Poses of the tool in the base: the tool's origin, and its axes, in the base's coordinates. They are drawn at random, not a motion.
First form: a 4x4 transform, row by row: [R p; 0 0 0 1], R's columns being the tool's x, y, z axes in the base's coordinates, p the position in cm. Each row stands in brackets.
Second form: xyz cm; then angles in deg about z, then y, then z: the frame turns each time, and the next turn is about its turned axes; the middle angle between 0 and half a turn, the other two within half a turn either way. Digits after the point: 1 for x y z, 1 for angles.
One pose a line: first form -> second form
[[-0.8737 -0.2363 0.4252 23.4], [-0.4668 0.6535 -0.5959 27.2], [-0.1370 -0.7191 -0.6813 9.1], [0 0 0 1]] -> 23.4 27.2 9.1 -54.5 132.9 -79.2
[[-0.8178 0.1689 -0.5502 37.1], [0.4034 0.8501 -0.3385 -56.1], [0.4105 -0.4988 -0.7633 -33.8], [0 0 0 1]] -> 37.1 -56.1 -33.8 -148.4 139.8 -129.5
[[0.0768 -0.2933 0.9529 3.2], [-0.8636 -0.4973 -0.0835 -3.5], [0.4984 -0.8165 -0.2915 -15.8], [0 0 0 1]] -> 3.2 -3.5 -15.8 -5.0 106.9 -121.4
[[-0.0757 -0.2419 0.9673 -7.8], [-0.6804 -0.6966 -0.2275 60.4], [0.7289 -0.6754 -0.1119 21.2], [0 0 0 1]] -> -7.8 60.4 21.2 -13.2 96.4 -137.2
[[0.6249 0.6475 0.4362 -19.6], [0.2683 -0.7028 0.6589 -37.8], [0.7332 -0.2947 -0.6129 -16.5], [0 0 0 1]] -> -19.6 -37.8 -16.5 56.5 127.8 -158.1
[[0.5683 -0.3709 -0.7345 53.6], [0.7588 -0.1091 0.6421 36.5], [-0.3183 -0.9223 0.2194 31.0], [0 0 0 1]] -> 53.6 36.5 31.0 138.8 77.3 -71.0
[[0.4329 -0.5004 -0.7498 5.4], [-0.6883 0.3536 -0.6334 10.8], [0.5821 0.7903 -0.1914 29.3], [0 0 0 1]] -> 5.4 10.8 29.3 -139.8 101.0 126.4
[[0.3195 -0.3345 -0.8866 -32.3], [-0.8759 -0.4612 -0.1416 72.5], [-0.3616 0.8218 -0.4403 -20.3], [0 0 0 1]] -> -32.3 72.5 -20.3 -170.9 116.1 66.3
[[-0.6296 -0.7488 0.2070 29.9], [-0.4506 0.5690 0.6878 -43.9], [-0.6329 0.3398 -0.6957 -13.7], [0 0 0 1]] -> 29.9 -43.9 -13.7 73.3 134.1 28.2
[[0.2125 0.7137 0.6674 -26.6], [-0.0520 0.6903 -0.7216 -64.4], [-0.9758 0.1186 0.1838 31.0], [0 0 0 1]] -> -26.6 -64.4 31.0 -47.2 79.4 6.9
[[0.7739 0.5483 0.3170 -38.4], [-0.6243 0.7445 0.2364 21.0], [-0.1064 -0.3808 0.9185 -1.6], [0 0 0 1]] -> -38.4 21.0 -1.6 36.7 23.3 -74.4
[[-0.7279 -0.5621 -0.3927 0.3], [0.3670 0.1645 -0.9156 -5.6], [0.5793 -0.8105 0.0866 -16.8], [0 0 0 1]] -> 0.3 -5.6 -16.8 -113.2 85.0 -125.6
